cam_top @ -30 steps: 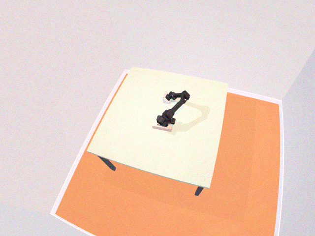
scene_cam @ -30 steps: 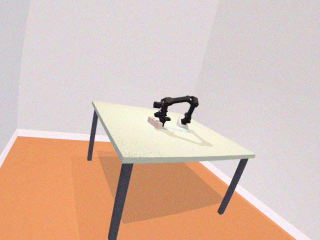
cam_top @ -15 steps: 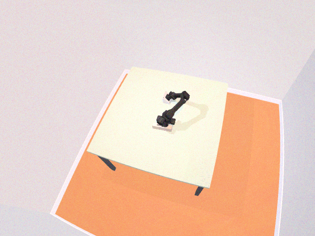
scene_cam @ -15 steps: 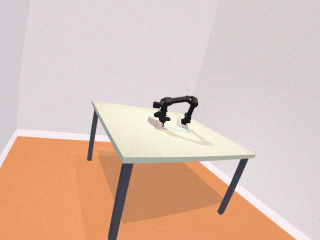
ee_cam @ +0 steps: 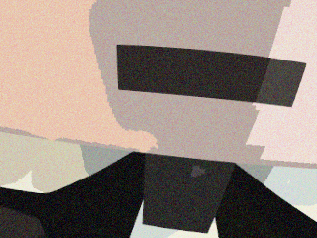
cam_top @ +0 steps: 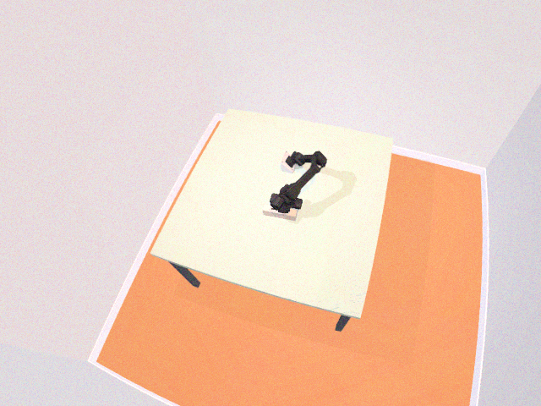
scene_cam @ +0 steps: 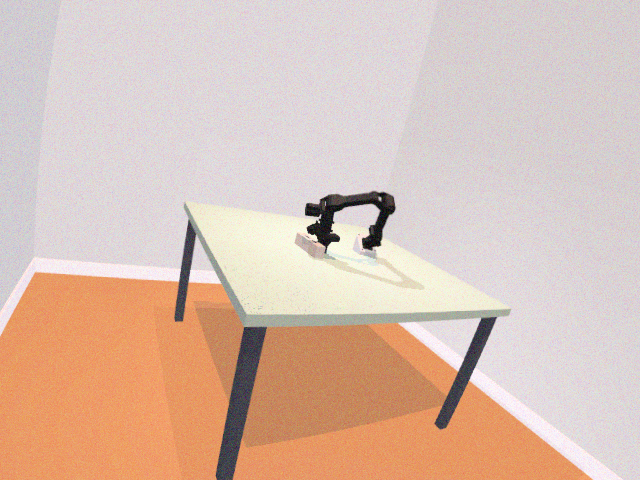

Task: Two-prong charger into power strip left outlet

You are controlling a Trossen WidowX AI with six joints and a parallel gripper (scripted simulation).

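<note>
The black two-prong charger is 2 cm ahead of my gripper tip and 1 cm above it.
</note>
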